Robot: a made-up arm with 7 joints. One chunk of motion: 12 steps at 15 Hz.
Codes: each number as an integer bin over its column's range. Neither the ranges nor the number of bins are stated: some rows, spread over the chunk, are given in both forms.
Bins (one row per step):
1: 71 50 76 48 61 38 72
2: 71 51 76 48 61 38 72
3: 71 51 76 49 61 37 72
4: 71 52 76 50 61 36 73
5: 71 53 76 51 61 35 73
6: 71 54 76 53 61 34 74
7: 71 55 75 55 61 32 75
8: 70 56 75 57 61 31 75
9: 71 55 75 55 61 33 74
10: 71 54 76 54 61 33 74
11: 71 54 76 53 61 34 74
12: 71 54 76 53 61 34 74
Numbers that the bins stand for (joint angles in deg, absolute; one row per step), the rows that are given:
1: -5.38 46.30 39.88 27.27 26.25 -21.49 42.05
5: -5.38 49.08 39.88 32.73 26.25 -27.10 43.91
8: -6.60 51.86 38.37 43.64 26.25 -34.57 47.65
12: -5.38 50.01 39.88 36.36 26.25 -28.96 45.78
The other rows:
2: -5.38 47.23 39.88 27.27 26.25 -21.49 42.05
3: -5.38 47.23 39.88 29.09 26.25 -23.36 42.05
4: -5.38 48.16 39.88 30.91 26.25 -25.23 43.91
6: -5.38 50.01 39.88 36.36 26.25 -28.96 45.78
7: -5.38 50.93 38.37 40.00 26.25 -32.70 47.65
9: -5.38 50.93 38.37 40.00 26.25 -30.83 45.78
10: -5.38 50.01 39.88 38.18 26.25 -30.83 45.78
11: -5.38 50.01 39.88 36.36 26.25 -28.96 45.78

